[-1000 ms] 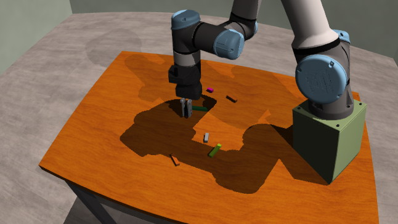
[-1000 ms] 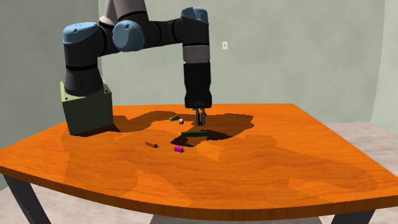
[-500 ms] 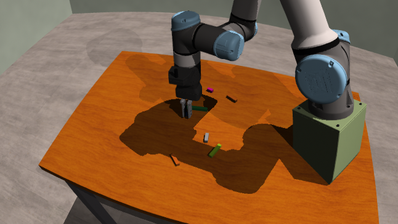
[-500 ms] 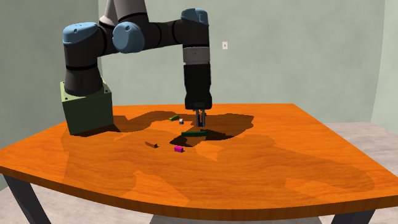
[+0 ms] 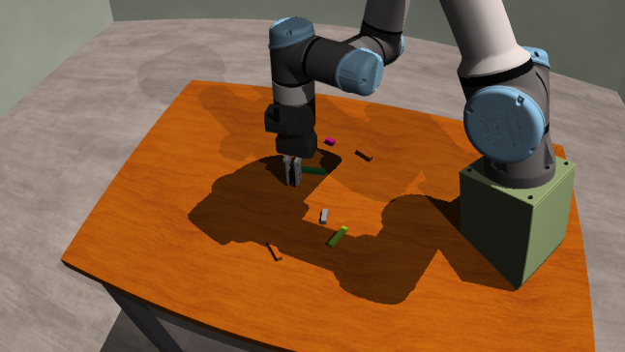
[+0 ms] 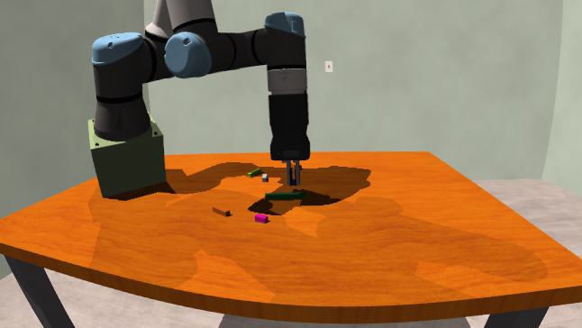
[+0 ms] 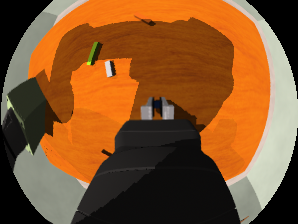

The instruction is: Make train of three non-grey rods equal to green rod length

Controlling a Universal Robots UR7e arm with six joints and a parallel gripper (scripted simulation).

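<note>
Right now the blue rod is 1 cm below my hand. Round my hand: magenta rod 4 cm behind, 14 cm to the right, 3 cm below; green rod 1 cm behind, 4 cm to the right, 3 cm below; grey rod 8 cm behind, 7 cm to the left, 3 cm below.
</note>
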